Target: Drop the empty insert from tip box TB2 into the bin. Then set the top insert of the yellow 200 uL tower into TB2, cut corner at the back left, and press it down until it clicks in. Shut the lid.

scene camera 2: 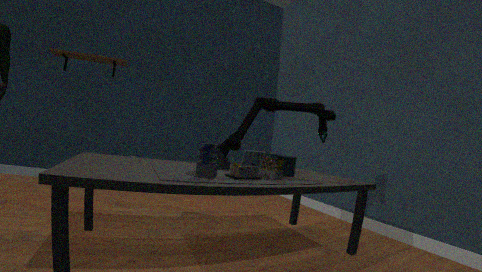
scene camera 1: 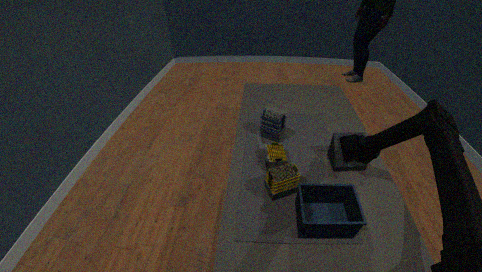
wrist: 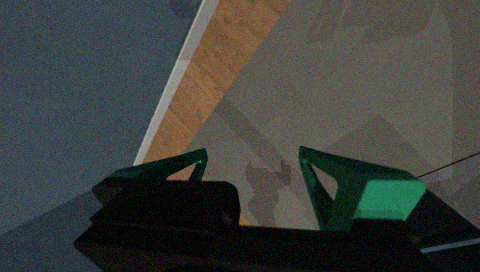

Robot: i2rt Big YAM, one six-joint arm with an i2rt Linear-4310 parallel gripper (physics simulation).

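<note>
My gripper (scene camera 2: 323,137) (wrist: 250,152) is open, its green fingers wide apart with nothing between them. It hangs high above the table's right end in scene camera 2, out toward the bin's side and away from the boxes. Tip box TB2 (scene camera 1: 276,153) (scene camera 2: 244,171) stands with its lid (scene camera 2: 254,157) up; a yellow insert shows in it. The yellow tower (scene camera 1: 282,179) (scene camera 2: 272,167), a stack of inserts on a dark base, stands between TB2 and the bin. The bin (scene camera 1: 330,231) (scene camera 2: 288,165) (wrist: 452,245) is dark blue and open-topped; no insert shows in it. The cut corners are too small to tell.
A blue-grey tower (scene camera 1: 272,124) (scene camera 2: 207,161) stands on TB2's other side. The arm's base sits by a grey box (scene camera 1: 336,156). The table (scene camera 1: 290,260) (scene camera 2: 120,172) carries them all. A person (scene camera 1: 367,40) stands beyond it. A shelf (scene camera 2: 90,57) hangs on the wall.
</note>
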